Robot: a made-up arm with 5 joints.
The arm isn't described. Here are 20 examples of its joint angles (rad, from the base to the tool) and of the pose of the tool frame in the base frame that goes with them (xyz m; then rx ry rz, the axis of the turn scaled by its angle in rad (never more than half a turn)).
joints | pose
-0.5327 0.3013 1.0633 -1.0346 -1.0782 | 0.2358 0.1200 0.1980 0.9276 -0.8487 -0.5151
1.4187 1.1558 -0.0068 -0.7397 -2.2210 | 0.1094 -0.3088 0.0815 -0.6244 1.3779 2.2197
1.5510 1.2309 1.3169 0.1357 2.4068 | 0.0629 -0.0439 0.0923 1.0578 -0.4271 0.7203
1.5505 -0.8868 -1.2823 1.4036 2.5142 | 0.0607 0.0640 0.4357 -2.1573 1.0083 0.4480
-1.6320 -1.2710 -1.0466 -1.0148 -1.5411 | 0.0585 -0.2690 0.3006 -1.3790 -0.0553 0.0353
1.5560 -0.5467 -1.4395 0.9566 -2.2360 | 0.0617 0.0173 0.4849 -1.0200 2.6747 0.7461
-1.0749 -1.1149 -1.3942 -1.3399 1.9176 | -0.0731 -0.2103 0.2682 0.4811 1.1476 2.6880
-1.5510 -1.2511 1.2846 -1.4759 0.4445 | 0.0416 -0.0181 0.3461 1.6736 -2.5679 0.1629
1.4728 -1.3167 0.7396 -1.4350 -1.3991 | 0.0532 0.0898 0.3792 0.0378 3.0190 -0.6731
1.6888 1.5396 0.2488 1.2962 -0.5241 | 0.0517 -0.0878 0.0395 0.9605 1.5389 -1.7376
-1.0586 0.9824 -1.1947 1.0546 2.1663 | 0.2053 0.2931 0.1795 0.5596 0.9561 -2.9052
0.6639 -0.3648 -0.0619 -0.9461 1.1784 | 0.1383 -0.0549 0.4622 -2.3035 -1.8400 0.0676
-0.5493 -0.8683 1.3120 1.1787 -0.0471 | 0.0491 0.0100 0.1810 -0.0165 0.0494 0.4534
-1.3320 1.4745 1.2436 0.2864 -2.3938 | 0.0487 0.0286 0.0910 -1.4238 -0.4662 -0.9062
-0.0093 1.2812 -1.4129 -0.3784 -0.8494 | 0.4122 0.0134 0.2328 0.9320 -1.9114 -0.5361
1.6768 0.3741 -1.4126 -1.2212 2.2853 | 0.0503 -0.1104 0.4517 2.2869 -0.9291 0.2447
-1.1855 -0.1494 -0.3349 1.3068 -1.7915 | 0.1100 0.1697 0.3147 0.7600 -0.0441 -0.6234
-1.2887 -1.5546 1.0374 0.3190 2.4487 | 0.0491 0.0258 0.2743 1.1587 1.8661 -1.7324
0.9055 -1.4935 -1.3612 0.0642 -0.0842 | -0.1279 0.2455 0.2733 0.7478 1.8385 -0.6881
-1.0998 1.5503 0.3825 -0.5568 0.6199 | 0.1251 0.1655 -0.0413 0.0573 -0.2118 1.6652
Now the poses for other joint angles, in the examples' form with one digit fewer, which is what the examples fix.
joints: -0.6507 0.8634 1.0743 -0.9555 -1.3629
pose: 0.204 0.128 0.086 0.517 -0.310 -0.738
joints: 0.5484 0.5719 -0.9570 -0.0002 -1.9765
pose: 0.324 -0.154 0.353 1.598 -1.756 -1.535
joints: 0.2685 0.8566 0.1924 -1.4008 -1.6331
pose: 0.351 -0.072 0.200 1.398 -1.638 -1.245
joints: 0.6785 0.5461 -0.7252 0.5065 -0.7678
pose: 0.305 -0.191 0.277 0.093 -1.349 -1.283
